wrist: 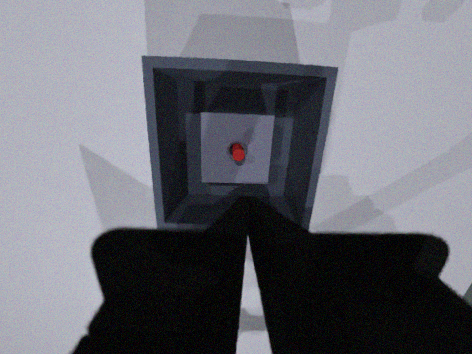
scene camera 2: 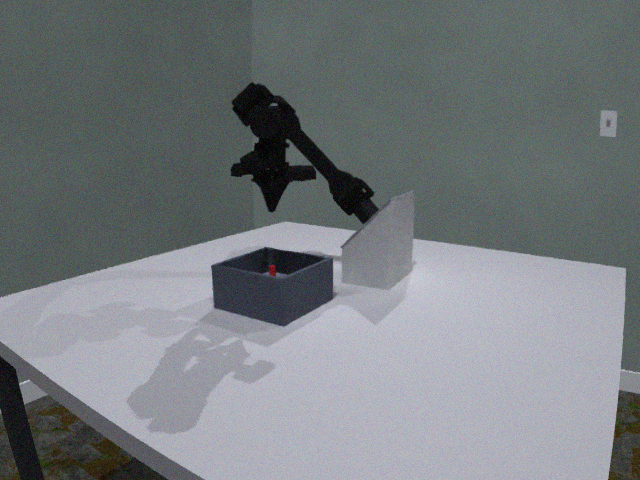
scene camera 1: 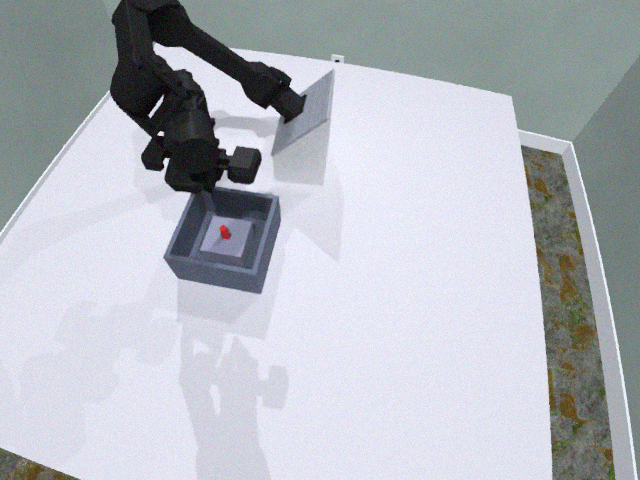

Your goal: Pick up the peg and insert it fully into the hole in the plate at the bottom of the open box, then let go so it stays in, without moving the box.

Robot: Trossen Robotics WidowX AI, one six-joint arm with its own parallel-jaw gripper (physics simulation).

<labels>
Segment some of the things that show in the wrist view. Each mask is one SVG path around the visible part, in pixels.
The gripper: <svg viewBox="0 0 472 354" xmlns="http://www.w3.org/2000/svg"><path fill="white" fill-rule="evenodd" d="M71 353L236 354L247 236L249 238L272 354L472 354L472 306L439 278L449 257L449 247L445 240L438 236L426 233L312 233L258 198L240 196L205 230L115 228L96 237L90 252L104 301L87 326L89 335L83 335Z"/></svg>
A blue-grey box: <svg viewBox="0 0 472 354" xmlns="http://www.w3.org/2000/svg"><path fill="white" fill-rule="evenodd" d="M142 56L157 229L205 230L240 196L252 196L258 198L299 226L309 230L338 67L247 60ZM201 112L274 116L268 184L202 182Z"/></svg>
A light grey plate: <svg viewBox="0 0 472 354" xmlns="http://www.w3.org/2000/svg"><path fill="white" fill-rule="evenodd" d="M201 112L202 182L268 184L274 116ZM235 143L243 147L245 157L241 161L236 161L233 158L230 147Z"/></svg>
</labels>
